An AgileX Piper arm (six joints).
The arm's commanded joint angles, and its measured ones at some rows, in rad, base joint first. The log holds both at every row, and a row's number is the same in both.
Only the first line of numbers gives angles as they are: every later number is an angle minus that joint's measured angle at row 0.
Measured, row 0:
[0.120, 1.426, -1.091, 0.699, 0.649, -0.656]
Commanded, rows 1 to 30:
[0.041, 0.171, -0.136, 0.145, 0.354, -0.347]
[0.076, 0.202, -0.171, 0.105, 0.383, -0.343]
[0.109, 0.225, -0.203, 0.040, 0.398, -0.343]
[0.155, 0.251, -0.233, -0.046, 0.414, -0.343]
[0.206, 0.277, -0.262, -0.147, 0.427, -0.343]
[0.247, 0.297, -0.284, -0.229, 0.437, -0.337]
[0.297, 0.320, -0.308, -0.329, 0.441, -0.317]
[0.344, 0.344, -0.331, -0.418, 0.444, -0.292]
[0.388, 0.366, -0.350, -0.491, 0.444, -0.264]
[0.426, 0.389, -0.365, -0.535, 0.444, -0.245]
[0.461, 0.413, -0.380, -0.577, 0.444, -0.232]
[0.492, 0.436, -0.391, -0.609, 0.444, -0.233]
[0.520, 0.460, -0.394, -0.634, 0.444, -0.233]
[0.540, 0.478, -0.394, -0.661, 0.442, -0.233]
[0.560, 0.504, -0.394, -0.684, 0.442, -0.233]
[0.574, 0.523, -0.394, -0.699, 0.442, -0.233]
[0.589, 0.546, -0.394, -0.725, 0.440, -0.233]
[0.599, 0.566, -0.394, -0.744, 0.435, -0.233]
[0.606, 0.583, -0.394, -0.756, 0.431, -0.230]
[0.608, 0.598, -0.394, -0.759, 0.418, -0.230]
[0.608, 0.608, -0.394, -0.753, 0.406, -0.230]
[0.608, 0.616, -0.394, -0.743, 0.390, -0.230]
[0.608, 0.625, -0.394, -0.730, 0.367, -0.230]
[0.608, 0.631, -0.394, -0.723, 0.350, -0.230]
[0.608, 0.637, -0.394, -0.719, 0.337, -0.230]
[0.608, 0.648, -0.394, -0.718, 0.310, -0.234]
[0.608, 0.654, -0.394, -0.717, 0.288, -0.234]
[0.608, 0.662, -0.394, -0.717, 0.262, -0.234]
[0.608, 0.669, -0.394, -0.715, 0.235, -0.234]
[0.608, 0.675, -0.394, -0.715, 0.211, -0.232]
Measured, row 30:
[0.606, 0.654, -0.387, -0.722, 0.306, -0.238]
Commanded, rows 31 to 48:
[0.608, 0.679, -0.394, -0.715, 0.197, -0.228]
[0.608, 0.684, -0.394, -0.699, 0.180, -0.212]
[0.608, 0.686, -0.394, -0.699, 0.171, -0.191]
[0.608, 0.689, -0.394, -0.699, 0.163, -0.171]
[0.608, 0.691, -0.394, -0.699, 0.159, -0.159]
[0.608, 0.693, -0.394, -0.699, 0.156, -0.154]
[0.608, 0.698, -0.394, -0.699, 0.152, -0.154]
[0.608, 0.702, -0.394, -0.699, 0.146, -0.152]
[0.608, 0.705, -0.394, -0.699, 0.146, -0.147]
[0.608, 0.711, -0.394, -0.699, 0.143, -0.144]
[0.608, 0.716, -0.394, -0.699, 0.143, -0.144]
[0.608, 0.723, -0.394, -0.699, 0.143, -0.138]
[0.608, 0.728, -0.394, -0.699, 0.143, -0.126]
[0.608, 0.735, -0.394, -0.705, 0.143, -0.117]
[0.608, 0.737, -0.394, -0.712, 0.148, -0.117]
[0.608, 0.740, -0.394, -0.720, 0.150, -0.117]
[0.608, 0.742, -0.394, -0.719, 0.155, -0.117]
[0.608, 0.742, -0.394, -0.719, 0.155, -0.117]
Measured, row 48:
[0.606, 0.738, -0.387, -0.705, 0.152, -0.128]
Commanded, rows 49 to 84:
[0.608, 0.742, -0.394, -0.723, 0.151, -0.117]
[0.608, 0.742, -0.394, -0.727, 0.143, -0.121]
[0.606, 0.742, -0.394, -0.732, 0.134, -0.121]
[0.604, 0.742, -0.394, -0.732, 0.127, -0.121]
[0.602, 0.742, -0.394, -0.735, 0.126, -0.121]
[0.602, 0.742, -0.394, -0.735, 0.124, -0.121]
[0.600, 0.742, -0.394, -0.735, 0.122, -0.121]
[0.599, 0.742, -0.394, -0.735, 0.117, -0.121]
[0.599, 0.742, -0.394, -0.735, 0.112, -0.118]
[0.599, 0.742, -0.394, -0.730, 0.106, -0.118]
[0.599, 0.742, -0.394, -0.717, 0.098, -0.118]
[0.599, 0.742, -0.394, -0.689, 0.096, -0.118]
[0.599, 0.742, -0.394, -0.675, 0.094, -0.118]
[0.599, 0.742, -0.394, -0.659, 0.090, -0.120]
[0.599, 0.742, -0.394, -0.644, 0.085, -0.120]
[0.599, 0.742, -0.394, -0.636, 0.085, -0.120]
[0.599, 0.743, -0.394, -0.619, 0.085, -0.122]
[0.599, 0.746, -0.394, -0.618, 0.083, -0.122]
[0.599, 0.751, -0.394, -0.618, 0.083, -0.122]
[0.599, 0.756, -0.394, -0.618, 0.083, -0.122]
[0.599, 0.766, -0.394, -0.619, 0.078, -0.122]
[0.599, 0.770, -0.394, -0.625, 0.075, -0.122]
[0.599, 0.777, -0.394, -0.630, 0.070, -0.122]
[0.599, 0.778, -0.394, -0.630, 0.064, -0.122]
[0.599, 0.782, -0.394, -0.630, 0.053, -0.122]
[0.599, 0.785, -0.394, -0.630, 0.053, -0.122]
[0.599, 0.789, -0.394, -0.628, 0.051, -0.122]
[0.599, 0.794, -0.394, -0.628, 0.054, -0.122]
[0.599, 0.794, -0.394, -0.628, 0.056, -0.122]
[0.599, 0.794, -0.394, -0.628, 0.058, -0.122]
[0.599, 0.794, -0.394, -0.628, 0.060, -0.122]
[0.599, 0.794, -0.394, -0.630, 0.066, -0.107]
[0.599, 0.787, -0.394, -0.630, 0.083, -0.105]
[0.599, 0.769, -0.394, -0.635, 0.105, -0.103]
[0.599, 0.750, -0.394, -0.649, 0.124, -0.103]
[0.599, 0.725, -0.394, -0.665, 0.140, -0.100]
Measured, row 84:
[0.604, 0.776, -0.394, -0.618, 0.071, -0.110]
